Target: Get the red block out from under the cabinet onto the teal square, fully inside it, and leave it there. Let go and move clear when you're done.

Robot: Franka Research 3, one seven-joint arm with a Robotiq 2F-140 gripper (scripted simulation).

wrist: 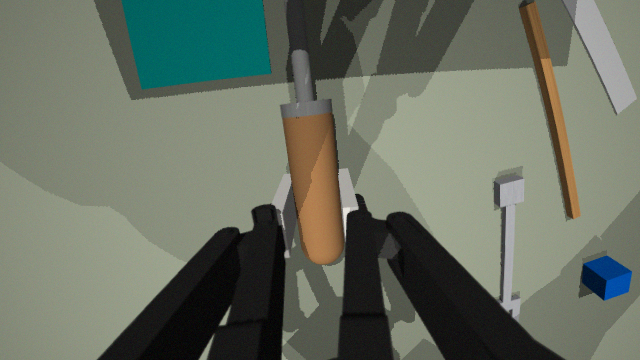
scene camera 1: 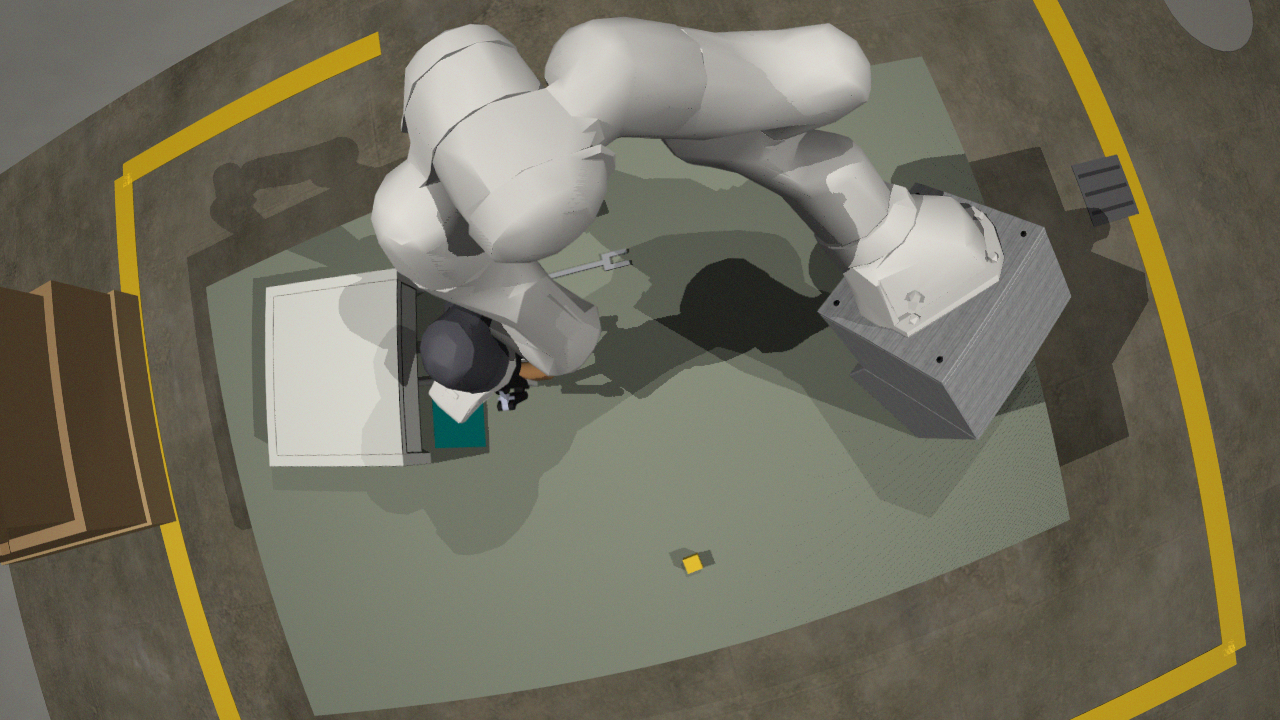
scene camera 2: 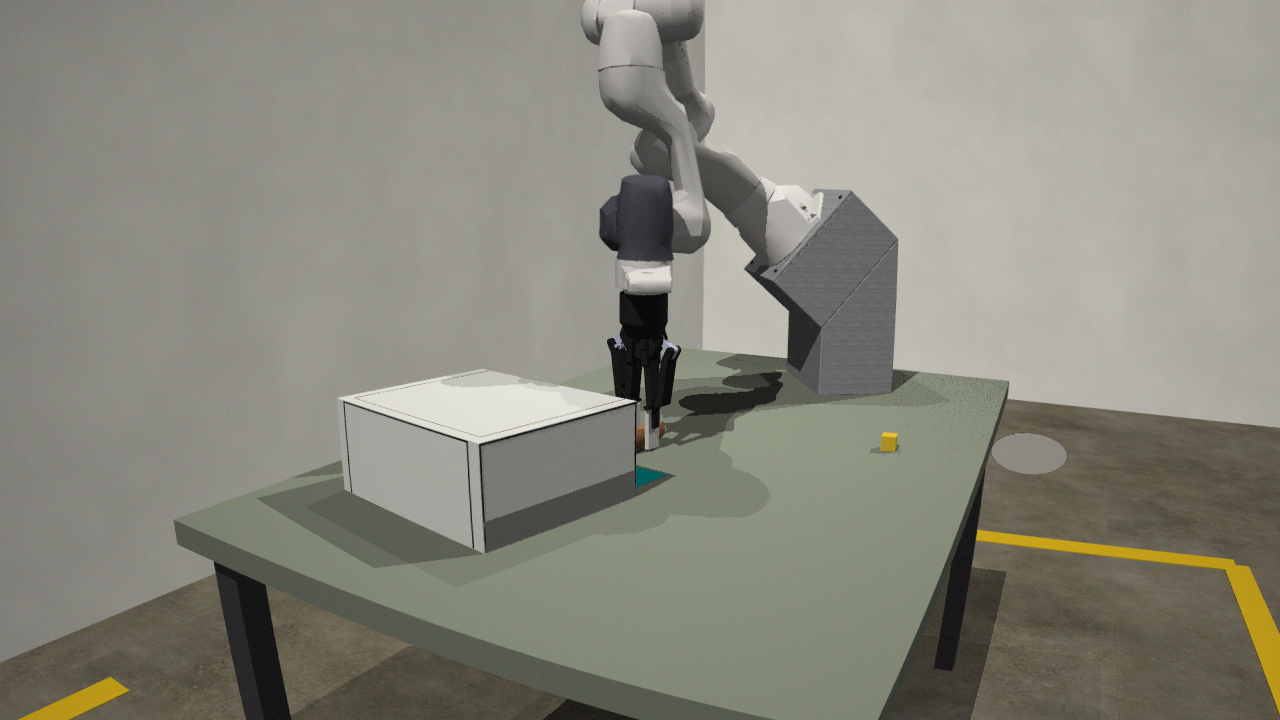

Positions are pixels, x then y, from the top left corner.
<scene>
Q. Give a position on a grey fork-ended tool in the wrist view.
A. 507, 192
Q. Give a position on a teal square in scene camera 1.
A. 448, 433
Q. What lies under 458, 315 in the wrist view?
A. My gripper.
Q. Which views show the blue block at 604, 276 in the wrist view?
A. The wrist view only.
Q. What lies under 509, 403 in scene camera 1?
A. My gripper.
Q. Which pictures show my gripper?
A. The wrist view, scene camera 1 and scene camera 2: all of them.
</scene>
